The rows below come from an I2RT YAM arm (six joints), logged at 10 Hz.
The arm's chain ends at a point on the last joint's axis. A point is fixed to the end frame.
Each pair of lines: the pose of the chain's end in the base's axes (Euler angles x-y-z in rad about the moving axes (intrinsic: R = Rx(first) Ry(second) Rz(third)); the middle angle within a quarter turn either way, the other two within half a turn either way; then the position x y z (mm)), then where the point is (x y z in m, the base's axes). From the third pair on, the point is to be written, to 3 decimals.
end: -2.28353, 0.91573, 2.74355, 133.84, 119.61, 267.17
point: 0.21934 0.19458 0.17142
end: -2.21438, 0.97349, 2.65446, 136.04, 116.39, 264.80
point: 0.22955 0.18998 0.17570
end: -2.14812, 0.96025, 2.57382, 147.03, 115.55, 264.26
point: 0.240 0.193 0.178
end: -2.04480, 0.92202, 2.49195, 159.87, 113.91, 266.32
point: 0.250 0.199 0.185
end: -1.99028, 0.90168, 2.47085, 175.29, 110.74, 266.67
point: 0.264 0.201 0.189
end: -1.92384, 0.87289, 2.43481, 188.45, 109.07, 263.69
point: 0.275 0.206 0.191
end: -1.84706, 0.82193, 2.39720, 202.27, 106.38, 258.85
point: 0.283 0.211 0.191
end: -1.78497, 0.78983, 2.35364, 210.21, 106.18, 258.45
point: 0.289 0.216 0.196
